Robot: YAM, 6 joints.
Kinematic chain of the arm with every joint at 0, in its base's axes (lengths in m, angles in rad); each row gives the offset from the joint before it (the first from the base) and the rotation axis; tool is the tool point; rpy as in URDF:
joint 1: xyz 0 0 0.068 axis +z
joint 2: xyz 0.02 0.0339 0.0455 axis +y
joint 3: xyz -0.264 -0.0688 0 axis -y
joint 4: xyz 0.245 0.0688 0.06 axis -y
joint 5: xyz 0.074 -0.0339 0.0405 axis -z
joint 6: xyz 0.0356 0 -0.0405 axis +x
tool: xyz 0 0 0 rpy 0 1.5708 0
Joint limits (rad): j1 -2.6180..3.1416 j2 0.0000..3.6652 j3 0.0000..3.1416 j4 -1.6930..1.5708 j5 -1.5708..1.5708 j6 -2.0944..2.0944
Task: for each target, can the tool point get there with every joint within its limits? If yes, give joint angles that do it. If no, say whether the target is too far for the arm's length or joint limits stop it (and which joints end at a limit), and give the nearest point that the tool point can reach.
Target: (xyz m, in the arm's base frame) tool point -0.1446 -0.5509 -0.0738
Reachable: yes | joints -1.7921 3.0777 2.3169 -0.1054 0.6023 -0.8094
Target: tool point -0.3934 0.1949 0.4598
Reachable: yes | joints 2.6492 2.1471 2.6766 -1.0243 -0.4110 -1.2196
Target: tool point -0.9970 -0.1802 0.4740
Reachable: no: too far | nearest point -0.6048 -0.0132 0.3293 | short by 0.450 m
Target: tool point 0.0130 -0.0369 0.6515
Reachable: yes | joints 2.0211 0.8445 1.9082 0.0334 -0.1224 1.2616
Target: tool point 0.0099 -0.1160 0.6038
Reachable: yes | joints -1.2039 1.1318 1.9656 -0.4943 1.1392 0.8550
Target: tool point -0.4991 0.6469 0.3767
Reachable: no: too far | nearest point -0.3752 0.4864 0.3097 | short by 0.214 m
